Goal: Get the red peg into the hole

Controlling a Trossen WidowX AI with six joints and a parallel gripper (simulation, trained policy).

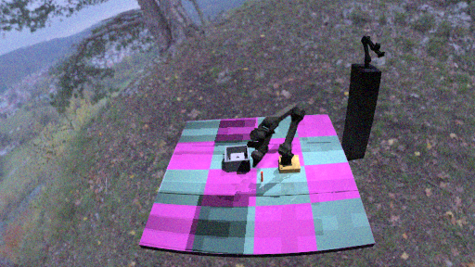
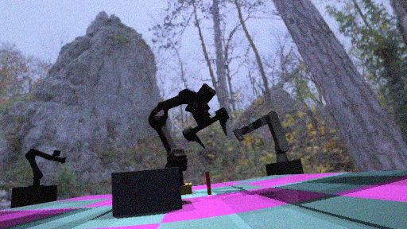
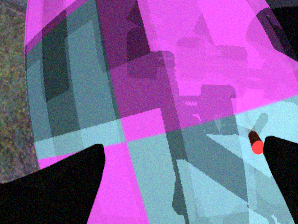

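Right now the red peg is 40 mm behind my gripper tip, 40 mm to the right of it and 140 mm below it. From my gripper tip the other things lie so: grey plate 110 mm ahead, 230 mm to the right, 140 mm below; dark box 110 mm ahead, 230 mm to the right, 160 mm below.
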